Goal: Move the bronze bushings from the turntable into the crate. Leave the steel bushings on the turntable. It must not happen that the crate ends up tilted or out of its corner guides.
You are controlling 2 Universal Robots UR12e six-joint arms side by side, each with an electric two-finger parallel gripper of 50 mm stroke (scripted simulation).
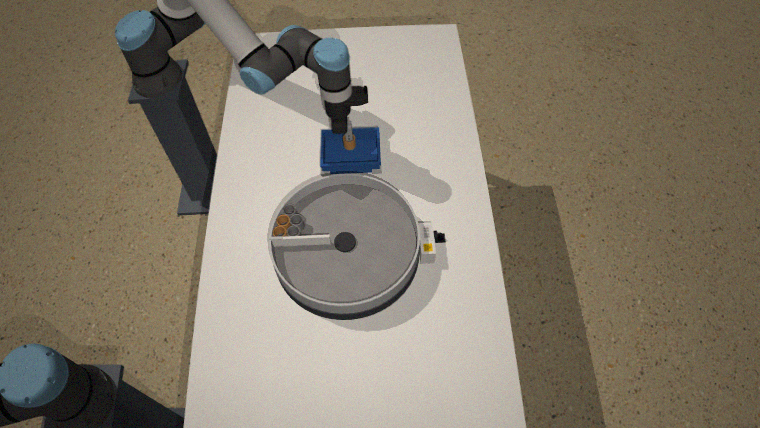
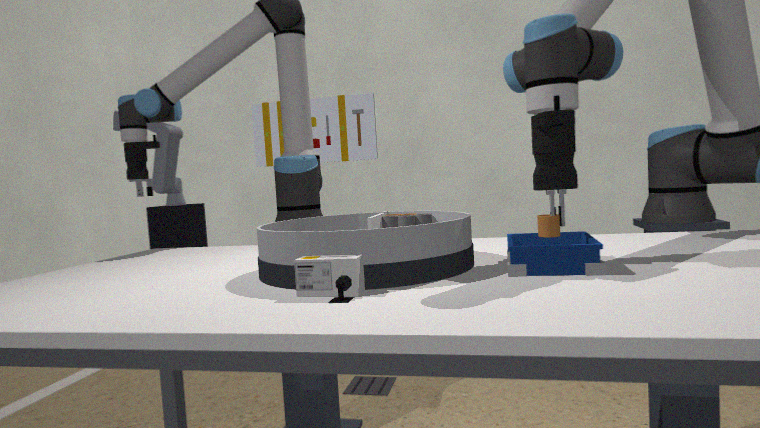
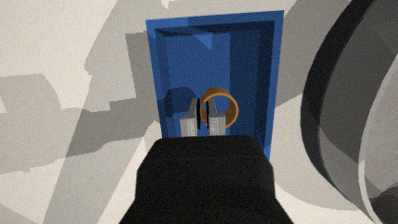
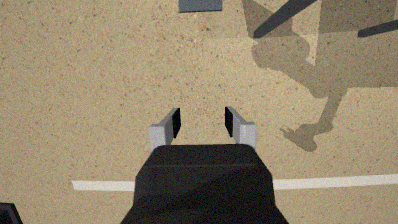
Scene:
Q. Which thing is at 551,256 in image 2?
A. A blue crate.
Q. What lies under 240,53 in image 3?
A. A blue crate.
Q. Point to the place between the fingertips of my right gripper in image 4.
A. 202,116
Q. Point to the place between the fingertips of my left gripper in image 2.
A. At 557,225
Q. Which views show my right gripper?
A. Image 2 and image 4 only.

